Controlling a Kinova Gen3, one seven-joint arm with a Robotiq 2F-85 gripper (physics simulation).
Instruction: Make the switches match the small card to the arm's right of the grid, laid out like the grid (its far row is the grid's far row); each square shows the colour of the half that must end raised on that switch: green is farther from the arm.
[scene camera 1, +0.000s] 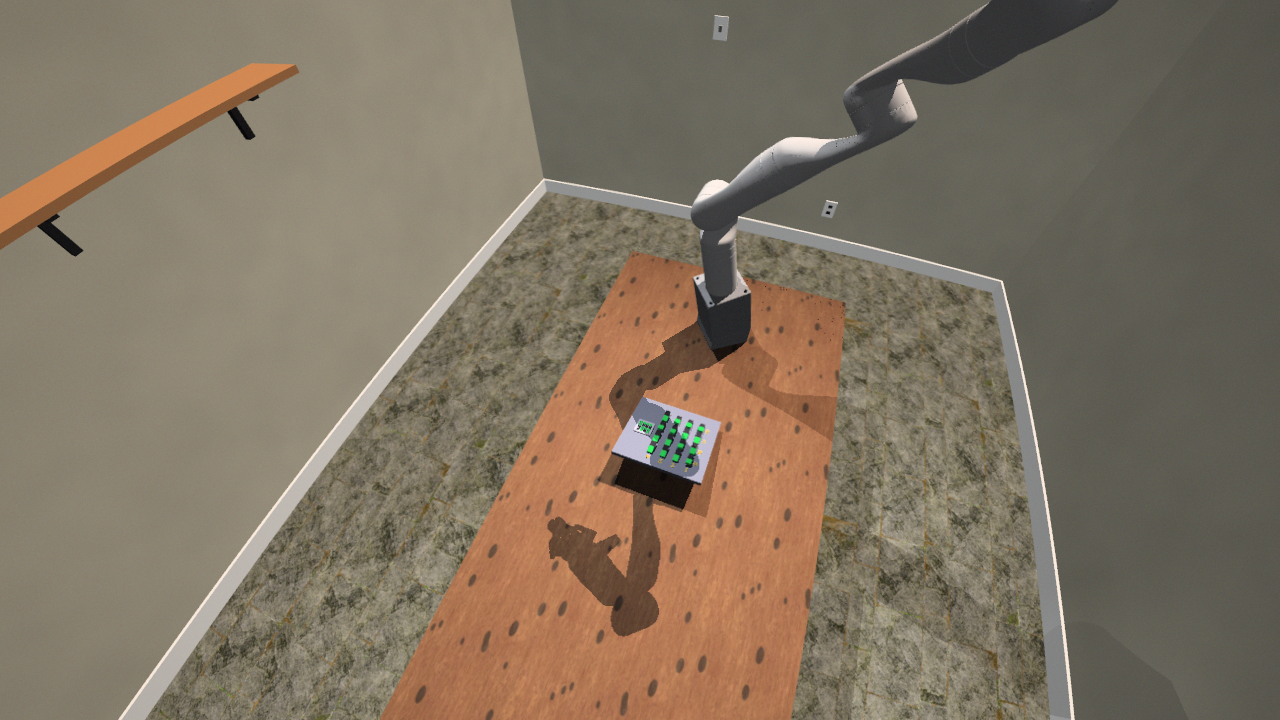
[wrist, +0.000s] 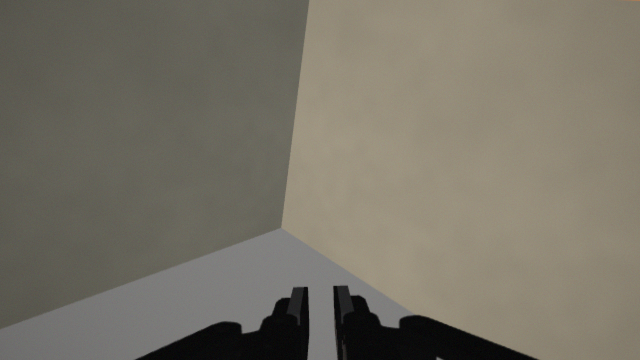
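Observation:
A grid of small black switches with green parts (scene camera 1: 683, 436) stands on a pale grey panel (scene camera 1: 629, 447) in the scene view. Which half of each switch is raised is too small to tell. The small card (scene camera 1: 643, 427), white with green and dark squares, lies on the panel left of the grid in this view; its pattern is too fine to read. My gripper (wrist: 321, 306) shows at the bottom of the wrist view, its fingers almost together with a narrow gap and nothing between them. It is high up, away from the panel, and outside the scene view. The switches do not show in the wrist view.
The arm's dark base (scene camera 1: 723, 317) stands behind the panel on a brown spotted board (scene camera 1: 742, 555). The arm reaches up and out at the top right. Its shadow falls across the board. An orange shelf (scene camera 1: 152, 147) is on the left wall. The wrist view shows walls and a grey ceiling-like surface.

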